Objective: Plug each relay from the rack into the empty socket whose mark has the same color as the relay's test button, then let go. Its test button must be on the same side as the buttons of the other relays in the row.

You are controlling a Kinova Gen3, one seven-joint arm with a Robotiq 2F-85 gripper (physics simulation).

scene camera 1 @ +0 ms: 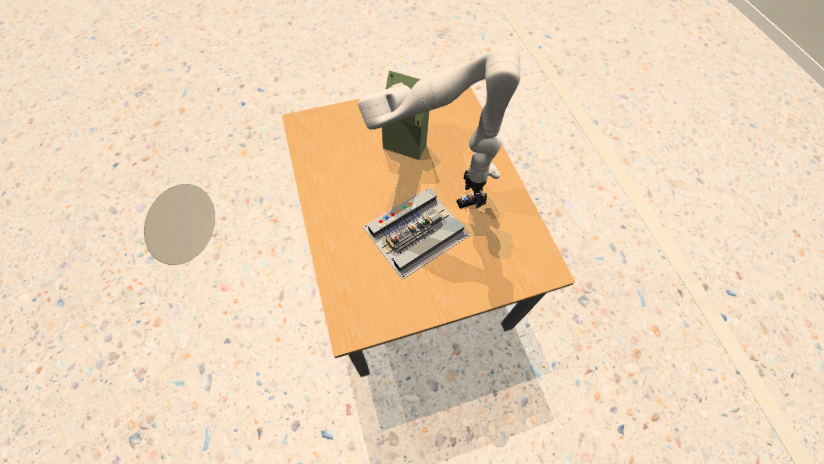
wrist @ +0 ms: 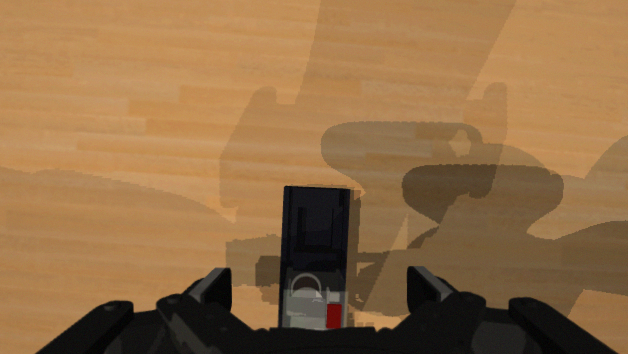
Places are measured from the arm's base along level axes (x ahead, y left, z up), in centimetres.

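Pixels of known places: gripper, fingertip midpoint: (scene camera 1: 472, 197) (wrist: 319, 287); arm's base at its link origin: (scene camera 1: 402, 97).
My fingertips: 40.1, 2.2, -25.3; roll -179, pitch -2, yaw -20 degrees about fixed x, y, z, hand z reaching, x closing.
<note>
Ahead of a thing's pixels: the offset from my fingertips to its top centre, as dx, dy, dz. "pt": to the spot under its first point. Level surfaces: height alone.
My gripper (scene camera 1: 475, 199) (wrist: 319, 287) is open at the black relay rack @[-0.4, -0.4, -0.5] (scene camera 1: 461, 204) (wrist: 285, 235); its fingers stand apart on either side of the rack in the wrist view, with nothing held. A clear relay @[-0.4, -0.4, +2.0] (wrist: 304, 309) with a red test button @[+0.3, -0.7, +2.0] (wrist: 334, 317) sits in the rack between the fingertips, partly cut off by the gripper body. Beyond it the rack has an empty slot @[pt +0.9, +2.4, -2.5] (wrist: 317, 225). The rest of the rack is hidden in the wrist view. The socket board (scene camera 1: 429, 249) lies left of the rack, with a row of coloured marks @[-14.5, -29.6, +1.5] (scene camera 1: 393, 214) and several relays @[-5.2, -28.2, +4.3] (scene camera 1: 411, 228) in its row; their details are too small to tell.
Grey raised channels @[pt +5.9, -23.4, +1.5] (scene camera 1: 441, 240) run along the board's long sides. A dark green pedestal (scene camera 1: 403, 141) stands on the wooden table @[dz -2.8] (scene camera 1: 345, 299) behind the board, under the arm. The table's right edge runs past the gripper. Arm shadows cross the table around the rack.
</note>
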